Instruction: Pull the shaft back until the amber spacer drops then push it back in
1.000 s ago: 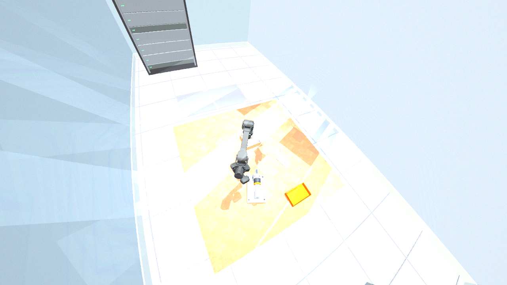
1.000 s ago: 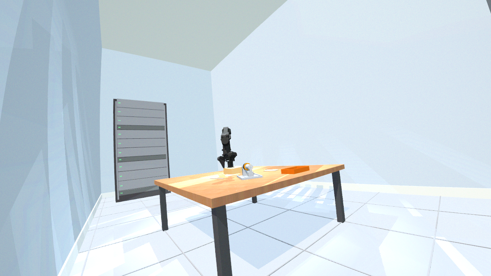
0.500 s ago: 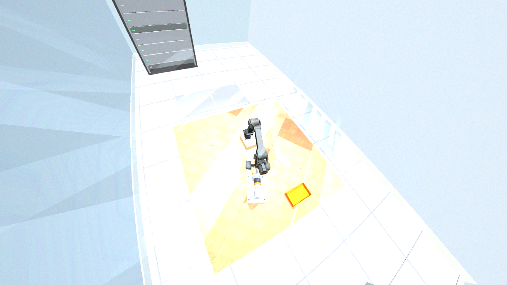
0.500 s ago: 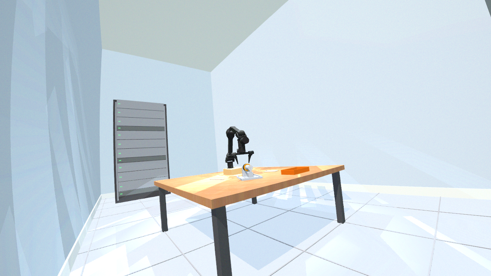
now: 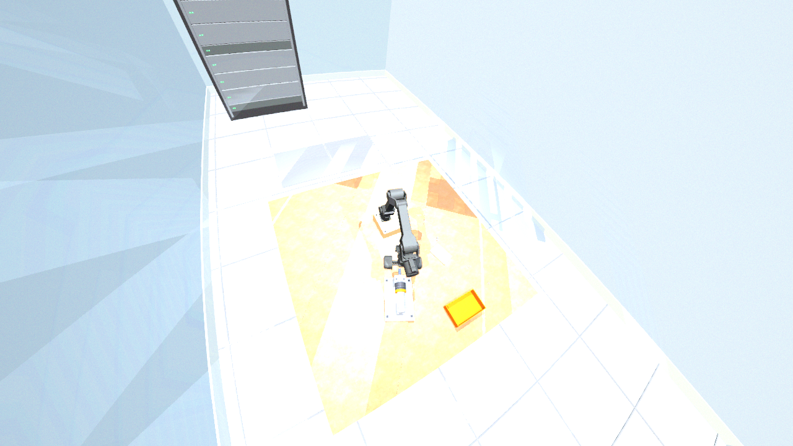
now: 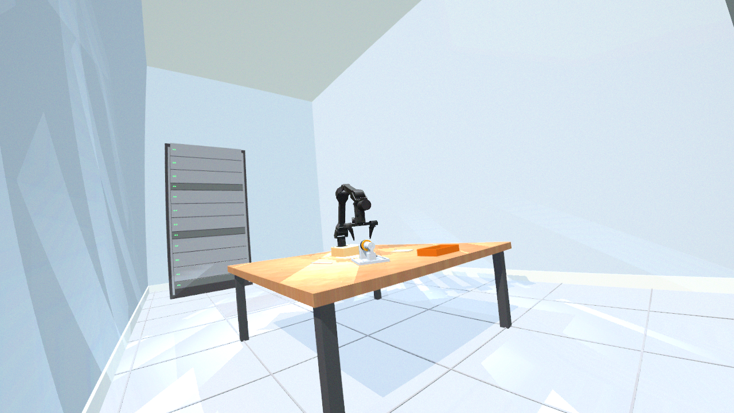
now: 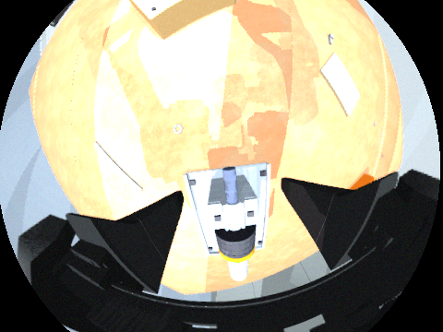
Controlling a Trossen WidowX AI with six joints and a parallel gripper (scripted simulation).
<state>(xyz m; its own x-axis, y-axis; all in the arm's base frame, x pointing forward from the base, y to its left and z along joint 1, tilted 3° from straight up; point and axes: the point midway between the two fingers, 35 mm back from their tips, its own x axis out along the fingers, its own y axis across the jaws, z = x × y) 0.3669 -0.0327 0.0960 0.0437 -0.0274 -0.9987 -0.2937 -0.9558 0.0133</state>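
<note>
My gripper tip is now 8 cm short of the grey-blue shaft, 2 cm to the left of it and 3 cm above it. From my gripper tip the other things lie so: amber spacer (11 cm ahead, 3 cm to the right, 3 cm below); orange tray (28 cm ahead, 29 cm to the left, 10 cm below); white fixture (13 cm ahead, 4 cm to the right, 6 cm below).
</note>
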